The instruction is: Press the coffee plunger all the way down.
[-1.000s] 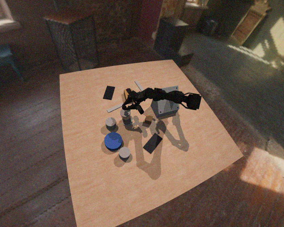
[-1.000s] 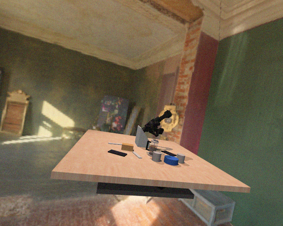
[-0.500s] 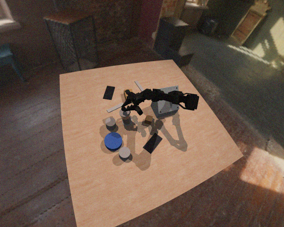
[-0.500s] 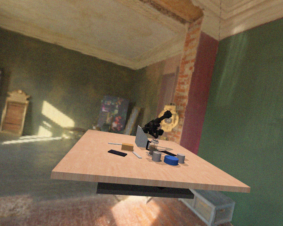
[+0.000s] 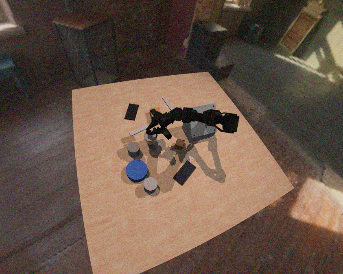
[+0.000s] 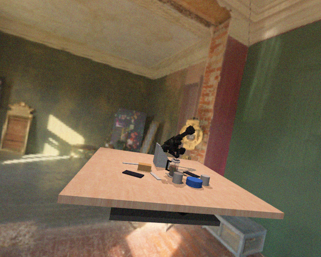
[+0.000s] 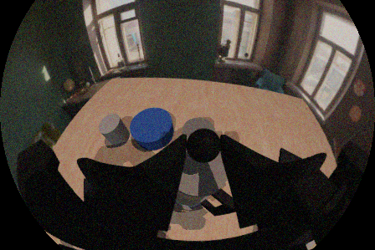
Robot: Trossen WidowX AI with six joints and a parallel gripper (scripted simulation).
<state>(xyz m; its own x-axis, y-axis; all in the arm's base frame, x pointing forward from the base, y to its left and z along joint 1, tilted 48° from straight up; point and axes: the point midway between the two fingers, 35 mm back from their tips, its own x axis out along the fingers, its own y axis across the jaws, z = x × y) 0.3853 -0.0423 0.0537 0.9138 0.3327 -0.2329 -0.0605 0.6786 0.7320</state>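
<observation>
Right now the coffee press is 80 mm below my gripper tip, 40 mm behind it and 10 mm to the right of it. From my gripper tip the other things lie so: blue disc: 160 mm below, 130 mm to the left, 110 mm ahead; brown cube: 200 mm behind, 150 mm below, 60 mm to the left; tan block: 210 mm to the right, 150 mm below, 150 mm behind.
</observation>
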